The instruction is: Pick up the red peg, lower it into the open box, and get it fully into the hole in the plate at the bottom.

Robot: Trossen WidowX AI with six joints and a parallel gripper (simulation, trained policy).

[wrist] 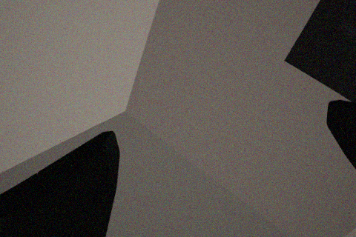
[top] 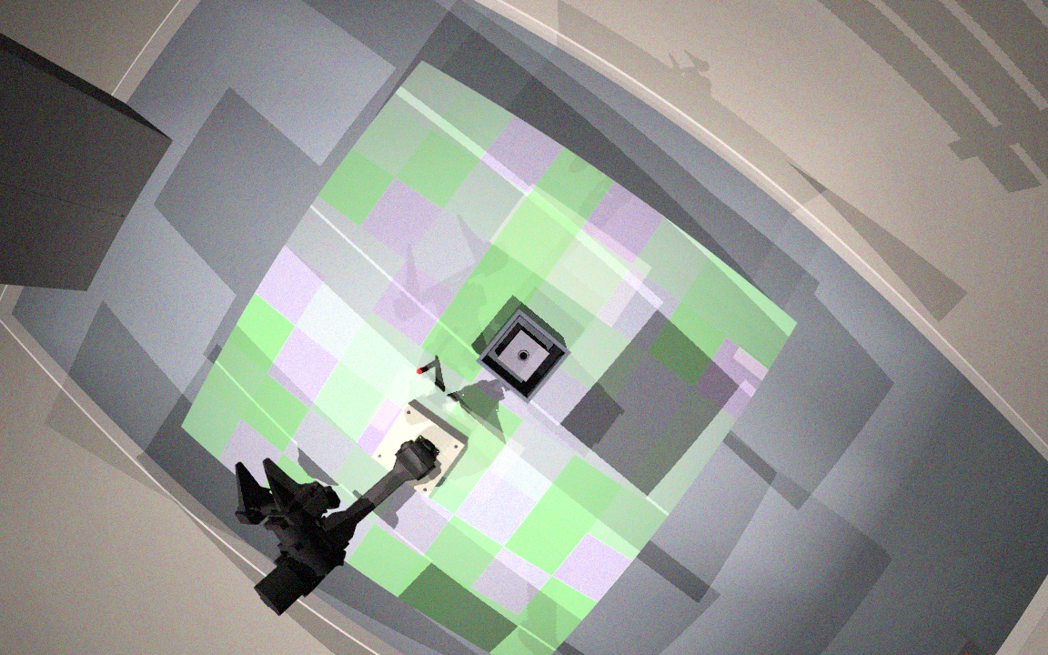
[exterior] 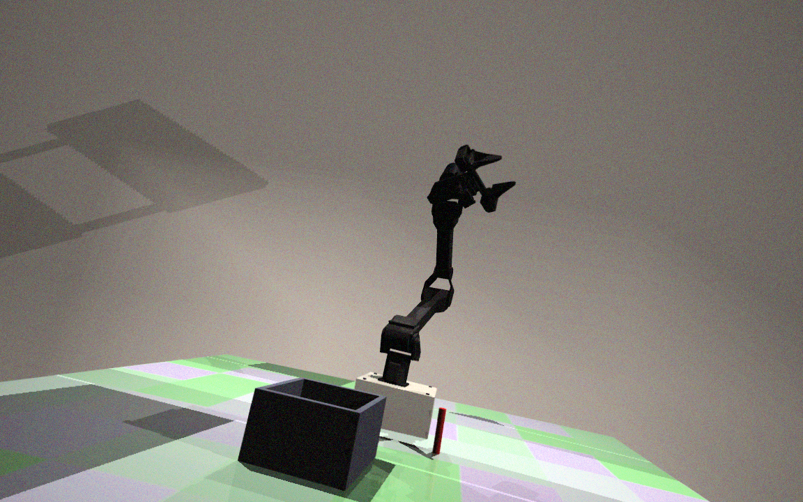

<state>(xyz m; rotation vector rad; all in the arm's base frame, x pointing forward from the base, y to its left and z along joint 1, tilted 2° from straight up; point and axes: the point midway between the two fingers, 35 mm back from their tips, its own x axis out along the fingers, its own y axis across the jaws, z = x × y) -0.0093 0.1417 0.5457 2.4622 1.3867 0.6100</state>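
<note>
My gripper tip is now 59 cm above the red peg, 16 cm short of it and 6 cm to the left of it. Also, from my gripper tip: grey plate (59 cm below, 35 cm ahead, 23 cm to the right); then dark box (61 cm below, 35 cm ahead, 23 cm to the right).
</note>
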